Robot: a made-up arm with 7 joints.
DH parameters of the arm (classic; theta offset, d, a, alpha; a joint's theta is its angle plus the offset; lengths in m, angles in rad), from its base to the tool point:
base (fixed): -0.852 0 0.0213 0
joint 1: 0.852 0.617 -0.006 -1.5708
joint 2: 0 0.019 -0.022 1.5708
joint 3: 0 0.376 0.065 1.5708
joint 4: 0 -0.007 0.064 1.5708
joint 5: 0 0.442 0.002 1.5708
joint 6: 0 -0.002 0.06 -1.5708
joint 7: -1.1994 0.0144 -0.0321 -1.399
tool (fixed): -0.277 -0.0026 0 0
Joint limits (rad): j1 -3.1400..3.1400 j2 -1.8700..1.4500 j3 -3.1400..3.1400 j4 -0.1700..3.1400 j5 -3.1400..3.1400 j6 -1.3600..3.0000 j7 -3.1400..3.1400
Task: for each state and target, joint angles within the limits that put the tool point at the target. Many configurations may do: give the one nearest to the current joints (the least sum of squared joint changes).
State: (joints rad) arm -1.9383 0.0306 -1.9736 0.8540 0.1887 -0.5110 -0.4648
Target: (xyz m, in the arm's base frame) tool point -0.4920 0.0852 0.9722
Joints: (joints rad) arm -1.4808 -0.0387 -1.7086 1.2589 0.0904 -0.2381 -0.4989
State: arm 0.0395 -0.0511 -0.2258 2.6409 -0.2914 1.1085 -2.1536
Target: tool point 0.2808 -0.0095 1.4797
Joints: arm 0.0843 0.0024 -0.1823 2.5299 -0.2999 1.1058 -2.1673
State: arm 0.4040 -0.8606 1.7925 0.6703 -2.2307 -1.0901 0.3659
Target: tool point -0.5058 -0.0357 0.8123
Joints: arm 0.9331 -0.1771 2.0590 1.0996 -2.2087 -1.1697 0.2905
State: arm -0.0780 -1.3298 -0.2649 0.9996 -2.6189 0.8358 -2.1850
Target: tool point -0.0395 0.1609 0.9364
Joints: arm 0.0830 -1.7401 0.3265 0.6568 -2.5632 0.5921 -2.1623
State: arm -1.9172 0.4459 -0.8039 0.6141 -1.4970 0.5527 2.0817
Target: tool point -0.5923 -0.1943 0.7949
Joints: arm -2.1650 0.5596 -0.9541 1.5564 -1.4265 0.6324 2.1035
